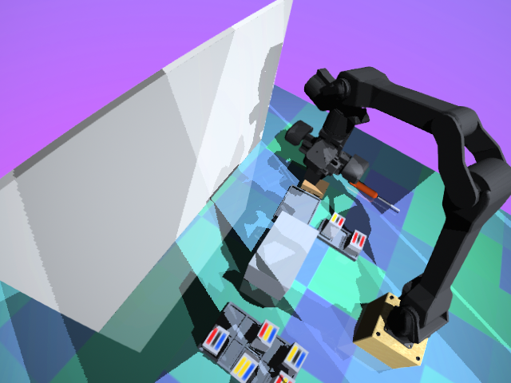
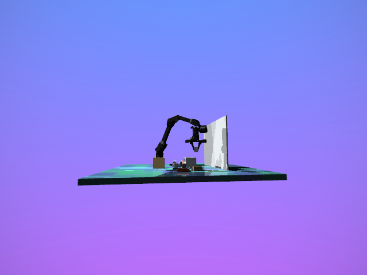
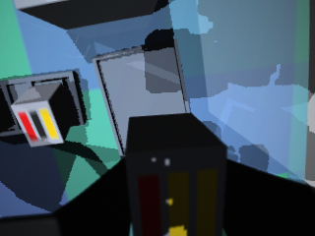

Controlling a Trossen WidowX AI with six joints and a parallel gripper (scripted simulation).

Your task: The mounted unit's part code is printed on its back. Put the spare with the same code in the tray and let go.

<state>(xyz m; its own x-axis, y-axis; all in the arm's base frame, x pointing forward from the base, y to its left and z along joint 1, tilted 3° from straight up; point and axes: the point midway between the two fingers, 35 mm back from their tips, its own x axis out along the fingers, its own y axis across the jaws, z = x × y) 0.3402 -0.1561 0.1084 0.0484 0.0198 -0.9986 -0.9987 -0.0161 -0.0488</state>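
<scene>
Now: the tray 16 cm below my gripper tip. Round my gripper tip: grey spare: 2 cm above; then white wall panel: 20 cm ahead, 21 cm to the left, 6 cm above; then mounted unit: 5 cm behind, 18 cm to the left, 11 cm below.
</scene>
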